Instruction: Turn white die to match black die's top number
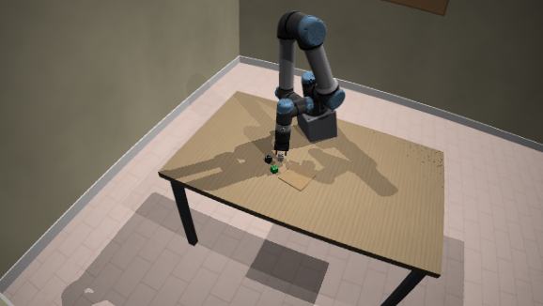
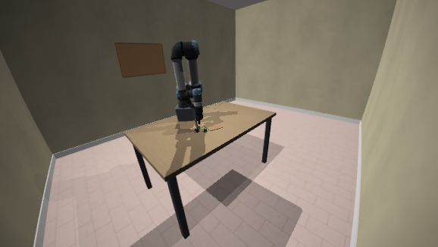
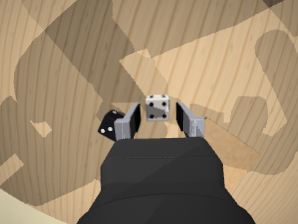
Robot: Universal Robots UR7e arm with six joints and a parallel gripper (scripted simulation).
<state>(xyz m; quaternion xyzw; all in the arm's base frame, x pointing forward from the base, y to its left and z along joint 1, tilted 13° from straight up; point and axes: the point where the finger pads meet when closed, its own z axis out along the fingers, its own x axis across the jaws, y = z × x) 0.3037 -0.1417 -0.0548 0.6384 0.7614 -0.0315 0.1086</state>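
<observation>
My hand is 40 mm above the white die. Also, from my hand: tan mat (100 mm ahead, 110 mm to the left, 50 mm below); green die (100 mm ahead, 10 mm to the right, 40 mm below); black die (30 mm ahead, 60 mm to the right, 40 mm below).
</observation>
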